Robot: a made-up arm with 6 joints. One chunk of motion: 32 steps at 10 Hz.
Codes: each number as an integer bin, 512 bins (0 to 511) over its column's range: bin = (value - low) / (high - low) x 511, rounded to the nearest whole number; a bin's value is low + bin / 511 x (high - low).
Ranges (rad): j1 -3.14..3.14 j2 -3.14..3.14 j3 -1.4..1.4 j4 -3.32..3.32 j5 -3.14..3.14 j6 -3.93..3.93
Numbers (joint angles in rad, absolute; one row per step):
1: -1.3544 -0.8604 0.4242 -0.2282 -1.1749 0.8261
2: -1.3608 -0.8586 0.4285 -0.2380 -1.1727 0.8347
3: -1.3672 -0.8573 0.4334 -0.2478 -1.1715 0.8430
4: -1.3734 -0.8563 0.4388 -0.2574 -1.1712 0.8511
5: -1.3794 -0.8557 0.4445 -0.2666 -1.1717 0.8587
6: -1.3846 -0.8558 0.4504 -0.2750 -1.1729 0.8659
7: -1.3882 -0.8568 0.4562 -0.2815 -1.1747 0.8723
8: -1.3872 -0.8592 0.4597 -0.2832 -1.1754 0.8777
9: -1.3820 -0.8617 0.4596 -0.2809 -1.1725 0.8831
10: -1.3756 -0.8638 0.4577 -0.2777 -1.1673 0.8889
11: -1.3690 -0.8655 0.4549 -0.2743 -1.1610 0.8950
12: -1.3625 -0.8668 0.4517 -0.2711 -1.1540 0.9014
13: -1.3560 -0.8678 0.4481 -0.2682 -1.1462 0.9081
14: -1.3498 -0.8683 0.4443 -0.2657 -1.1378 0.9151
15: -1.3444 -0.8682 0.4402 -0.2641 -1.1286 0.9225
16: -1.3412 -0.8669 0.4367 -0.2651 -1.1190 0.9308
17: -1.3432 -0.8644 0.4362 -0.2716 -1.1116 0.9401
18: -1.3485 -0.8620 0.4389 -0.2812 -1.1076 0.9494
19: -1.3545 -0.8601 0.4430 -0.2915 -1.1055 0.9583
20: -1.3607 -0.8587 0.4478 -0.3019 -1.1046 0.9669
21: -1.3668 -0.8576 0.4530 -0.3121 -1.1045 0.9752
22: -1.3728 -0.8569 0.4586 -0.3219 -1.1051 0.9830
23: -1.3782 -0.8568 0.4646 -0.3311 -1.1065 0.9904
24: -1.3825 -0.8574 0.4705 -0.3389 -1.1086 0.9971
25: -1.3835 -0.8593 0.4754 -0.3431 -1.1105 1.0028
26: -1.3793 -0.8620 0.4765 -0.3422 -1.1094 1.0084
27: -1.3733 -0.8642 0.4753 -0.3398 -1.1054 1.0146
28: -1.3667 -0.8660 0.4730 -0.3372 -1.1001 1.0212
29: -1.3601 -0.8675 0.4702 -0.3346 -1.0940 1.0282
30: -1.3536 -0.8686 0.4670 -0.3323 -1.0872 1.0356
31: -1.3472 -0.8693 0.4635 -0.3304 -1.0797 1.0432
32: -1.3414 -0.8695 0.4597 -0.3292 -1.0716 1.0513
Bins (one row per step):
1: 145 185 333 238 160 309
2: 145 186 334 237 160 310
3: 144 186 335 236 160 310
4: 144 186 336 236 160 311
5: 143 186 337 235 160 311
6: 143 186 338 234 160 312
7: 143 186 339 234 160 312
8: 143 186 339 234 160 313
9: 143 185 339 234 160 313
10: 144 185 339 234 161 313
11: 144 185 339 234 161 314
12: 145 185 338 235 162 314
13: 145 185 337 235 162 315
14: 146 185 337 235 163 315
15: 146 185 336 235 164 315
16: 146 185 335 235 164 316
17: 146 185 335 235 165 317
18: 146 185 336 234 165 317
19: 145 186 336 233 166 318
20: 145 186 337 232 166 318
21: 144 186 338 231 166 319
22: 144 186 339 231 166 319
23: 143 186 340 230 165 320
24: 143 186 341 229 165 320
25: 143 186 342 229 165 321
26: 143 185 342 229 165 321
27: 144 185 342 229 166 321
28: 144 185 342 230 166 322
29: 145 185 341 230 166 322
30: 145 185 341 230 167 323
31: 146 185 340 230 168 323
32: 146 185 339 230 168 324

